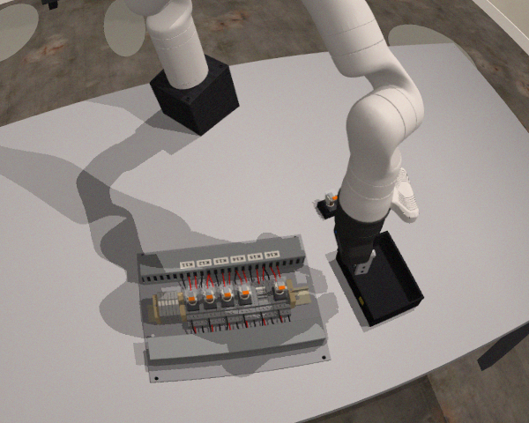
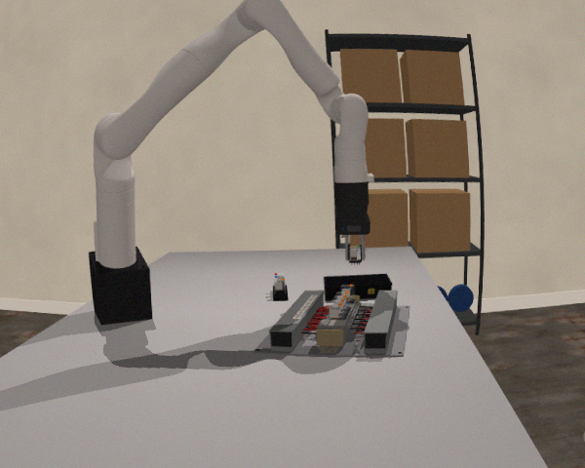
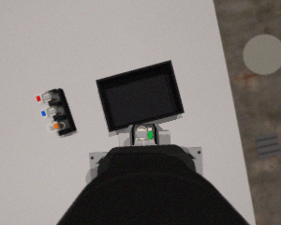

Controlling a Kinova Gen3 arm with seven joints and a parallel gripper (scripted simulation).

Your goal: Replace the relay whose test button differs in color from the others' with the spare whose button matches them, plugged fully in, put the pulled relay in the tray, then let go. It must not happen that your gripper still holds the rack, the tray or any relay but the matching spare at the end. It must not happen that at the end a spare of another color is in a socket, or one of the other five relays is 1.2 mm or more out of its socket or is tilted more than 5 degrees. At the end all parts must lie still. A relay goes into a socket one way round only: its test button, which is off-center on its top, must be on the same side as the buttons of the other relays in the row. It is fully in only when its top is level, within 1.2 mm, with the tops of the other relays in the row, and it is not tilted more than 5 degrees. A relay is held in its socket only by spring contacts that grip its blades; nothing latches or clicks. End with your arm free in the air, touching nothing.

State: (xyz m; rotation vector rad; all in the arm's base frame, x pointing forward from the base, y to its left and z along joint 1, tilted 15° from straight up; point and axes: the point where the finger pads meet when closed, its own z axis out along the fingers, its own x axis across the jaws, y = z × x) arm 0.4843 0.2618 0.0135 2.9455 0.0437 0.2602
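Right now the black tray is 100 mm below my hand, 60 mm to the left of it and 10 mm behind it. The rest, counted from my hand: spare holder: 190 mm behind, 110 mm below, 40 mm to the left; blue-button relay: 190 mm behind, 90 mm below, 40 mm to the left; green-button relay: 10 mm below.
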